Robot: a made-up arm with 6 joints.
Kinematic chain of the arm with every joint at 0, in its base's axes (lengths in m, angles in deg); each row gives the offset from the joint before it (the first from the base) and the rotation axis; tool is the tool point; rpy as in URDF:
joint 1: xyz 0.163 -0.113 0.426 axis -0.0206 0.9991 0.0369
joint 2: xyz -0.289 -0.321 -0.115 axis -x
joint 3: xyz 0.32 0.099 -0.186 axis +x
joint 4: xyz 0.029 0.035 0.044 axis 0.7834 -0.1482 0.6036
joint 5: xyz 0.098 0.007 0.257 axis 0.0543 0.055 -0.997
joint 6: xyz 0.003 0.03 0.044 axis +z
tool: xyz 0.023 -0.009 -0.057 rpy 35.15 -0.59 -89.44
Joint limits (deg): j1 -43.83..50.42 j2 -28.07..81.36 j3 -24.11..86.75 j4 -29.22..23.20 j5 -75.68..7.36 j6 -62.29..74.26
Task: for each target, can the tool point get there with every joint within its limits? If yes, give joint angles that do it. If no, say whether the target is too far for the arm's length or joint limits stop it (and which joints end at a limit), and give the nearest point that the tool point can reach.
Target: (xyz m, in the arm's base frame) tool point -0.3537 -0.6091 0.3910
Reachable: no: joint limits stop it (at a limit: joint 1, joint 3, joint 4, joint 5, joint 6) | nearest point -0.0187 -0.5510 0.1337 | short by 0.426 m
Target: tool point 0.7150 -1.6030 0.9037
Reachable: no: too far | nearest point 0.3399 -0.6929 0.4589 | short by 1.080 m
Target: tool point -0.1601 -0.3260 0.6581
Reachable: no: joint limits stop it (at a limit: joint 1, joint 2, joint 4, joint 6) | nearest point 0.1969 -0.2946 0.5432 | short by 0.376 m
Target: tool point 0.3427 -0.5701 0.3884
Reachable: yes | joints -28.07 -0.25 60.36 11.85 -47.76 -0.21
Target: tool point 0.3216 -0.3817 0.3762
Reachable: yes | joints 1.37 58.55 34.06 11.26 -33.91 -15.92
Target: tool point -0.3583 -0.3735 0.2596
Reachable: no: joint limits stop it (at a limit: joint 1, joint 2, joint 3, joint 5, joint 6) | nearest point -0.0511 -0.3570 0.0923 | short by 0.350 m
